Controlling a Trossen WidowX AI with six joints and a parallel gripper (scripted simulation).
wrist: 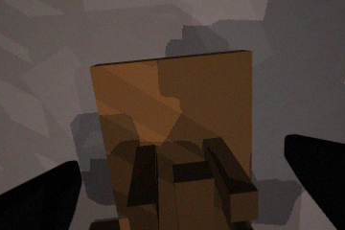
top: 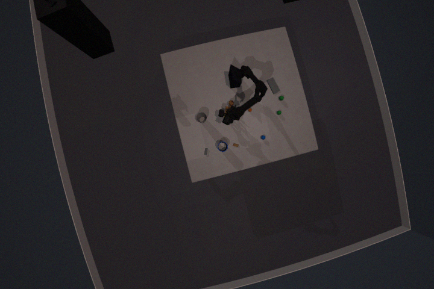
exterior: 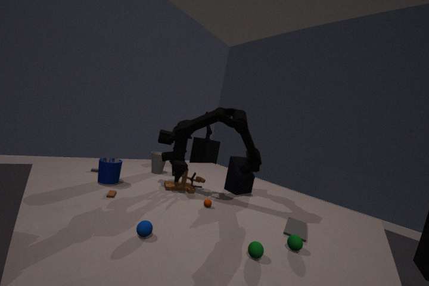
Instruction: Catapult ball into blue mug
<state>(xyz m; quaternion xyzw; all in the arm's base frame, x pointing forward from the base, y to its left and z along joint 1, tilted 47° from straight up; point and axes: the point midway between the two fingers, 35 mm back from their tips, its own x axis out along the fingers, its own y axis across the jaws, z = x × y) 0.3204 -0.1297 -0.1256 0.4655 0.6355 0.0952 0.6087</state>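
The catapult frame is 40 mm behind my gripper tip, 40 mm above it and 20 mm to the left of it. The rest, counted from my gripper tip: orange ball 220 mm to the left, 30 mm below; grey cup 240 mm to the right, 50 mm behind, 10 mm below; wooden catapult 60 mm behind, 50 mm to the left, 10 mm above.
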